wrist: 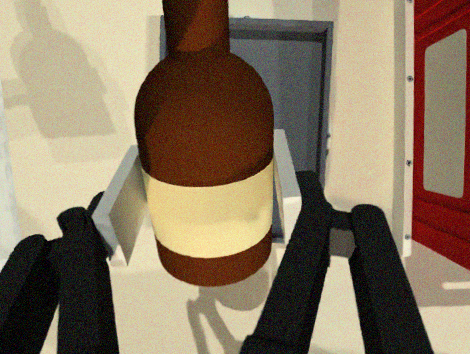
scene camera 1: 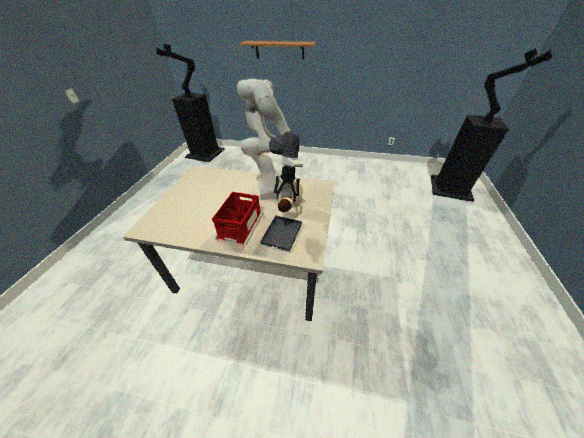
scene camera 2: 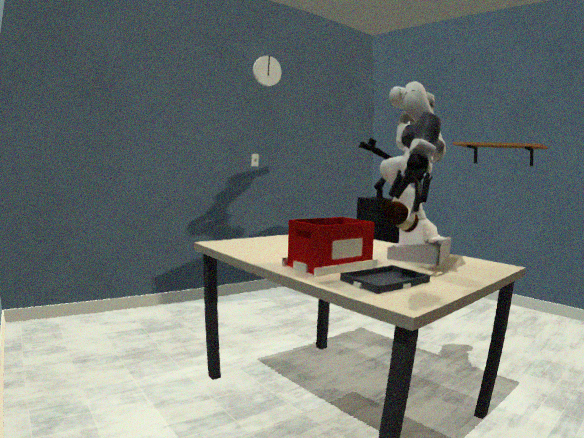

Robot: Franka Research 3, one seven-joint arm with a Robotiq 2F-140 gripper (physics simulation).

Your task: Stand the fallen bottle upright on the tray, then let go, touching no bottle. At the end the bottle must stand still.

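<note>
The brown bottle (scene camera 1: 285, 204) (scene camera 2: 399, 212) (wrist: 205, 120) with a cream label is held in the air above the table, behind the tray as seen in scene camera 1. It is tilted, not upright; in the wrist view its neck points to the top edge and its base is toward the bottom. My gripper (scene camera 1: 287, 193) (scene camera 2: 408, 199) (wrist: 209, 159) is shut on the bottle, with one pad on each side around the label. The dark grey tray (scene camera 1: 281, 233) (scene camera 2: 382, 276) (wrist: 300, 90) lies flat on the table with no bottle on it; the bottle partly hides it in the wrist view.
A red crate (scene camera 1: 236, 226) (scene camera 2: 320, 250) (wrist: 442, 220) stands beside the tray, with light strips around its base. The table (scene camera 1: 175, 210) (scene camera 2: 260, 245) carries the crate, the tray and the arm's base. Two black pedestals (scene camera 1: 196, 125) (scene camera 1: 469, 155) with arms stand farther back.
</note>
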